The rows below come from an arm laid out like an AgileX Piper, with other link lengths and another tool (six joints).
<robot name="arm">
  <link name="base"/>
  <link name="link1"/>
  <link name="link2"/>
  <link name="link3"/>
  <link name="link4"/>
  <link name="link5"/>
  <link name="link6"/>
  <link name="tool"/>
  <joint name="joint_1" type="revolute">
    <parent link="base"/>
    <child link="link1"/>
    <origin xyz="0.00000 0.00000 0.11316" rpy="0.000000 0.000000 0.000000"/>
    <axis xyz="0 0 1"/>
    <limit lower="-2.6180" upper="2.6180"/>
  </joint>
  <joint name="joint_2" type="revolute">
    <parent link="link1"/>
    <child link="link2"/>
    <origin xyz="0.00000 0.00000 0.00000" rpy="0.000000 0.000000 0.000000"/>
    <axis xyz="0 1 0"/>
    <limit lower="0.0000" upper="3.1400"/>
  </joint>
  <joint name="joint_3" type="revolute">
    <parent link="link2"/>
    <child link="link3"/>
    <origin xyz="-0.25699 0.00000 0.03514" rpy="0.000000 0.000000 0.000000"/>
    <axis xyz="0 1 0"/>
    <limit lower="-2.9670" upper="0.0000"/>
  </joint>
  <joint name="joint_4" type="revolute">
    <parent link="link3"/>
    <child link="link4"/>
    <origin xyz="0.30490 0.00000 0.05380" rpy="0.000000 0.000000 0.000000"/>
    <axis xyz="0.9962 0 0.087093"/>
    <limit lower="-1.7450" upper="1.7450"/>
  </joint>
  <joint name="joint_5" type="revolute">
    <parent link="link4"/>
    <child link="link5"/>
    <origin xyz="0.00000 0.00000 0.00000" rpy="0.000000 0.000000 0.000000"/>
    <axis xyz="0 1 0"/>
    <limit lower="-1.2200" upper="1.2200"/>
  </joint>
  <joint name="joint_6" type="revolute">
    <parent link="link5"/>
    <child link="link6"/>
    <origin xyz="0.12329 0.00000 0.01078" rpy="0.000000 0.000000 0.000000"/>
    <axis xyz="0.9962 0 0.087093"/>
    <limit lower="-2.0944" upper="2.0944"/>
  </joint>
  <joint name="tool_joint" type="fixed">
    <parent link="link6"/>
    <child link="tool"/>
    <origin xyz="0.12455 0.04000 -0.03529" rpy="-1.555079 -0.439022 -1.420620"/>
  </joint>
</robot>
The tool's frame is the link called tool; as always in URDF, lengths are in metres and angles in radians.
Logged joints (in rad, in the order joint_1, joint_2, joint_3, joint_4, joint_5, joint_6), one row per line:
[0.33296 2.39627 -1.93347 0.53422 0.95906 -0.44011]
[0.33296 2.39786 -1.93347 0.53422 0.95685 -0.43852]
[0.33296 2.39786 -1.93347 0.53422 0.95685 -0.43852]
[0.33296 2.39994 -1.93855 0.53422 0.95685 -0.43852]
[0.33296 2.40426 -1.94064 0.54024 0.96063 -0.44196]
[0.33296 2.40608 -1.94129 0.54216 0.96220 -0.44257]
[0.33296 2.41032 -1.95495 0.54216 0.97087 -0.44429]
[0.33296 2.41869 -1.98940 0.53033 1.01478 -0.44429]
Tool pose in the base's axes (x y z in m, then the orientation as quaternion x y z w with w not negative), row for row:
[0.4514 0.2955 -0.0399 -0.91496 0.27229 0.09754 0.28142]
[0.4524 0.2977 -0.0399 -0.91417 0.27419 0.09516 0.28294]
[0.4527 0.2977 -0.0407 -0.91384 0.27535 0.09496 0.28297]
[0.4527 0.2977 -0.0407 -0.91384 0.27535 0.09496 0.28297]
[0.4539 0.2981 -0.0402 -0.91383 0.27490 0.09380 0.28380]
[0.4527 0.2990 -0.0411 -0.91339 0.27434 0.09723 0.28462]
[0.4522 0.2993 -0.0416 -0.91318 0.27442 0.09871 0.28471]
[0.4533 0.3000 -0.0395 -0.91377 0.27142 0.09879 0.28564]
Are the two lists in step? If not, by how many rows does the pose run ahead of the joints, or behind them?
The pose runs 1 row behind the joints: the pose in row i belongs to the joints in row i - 1.
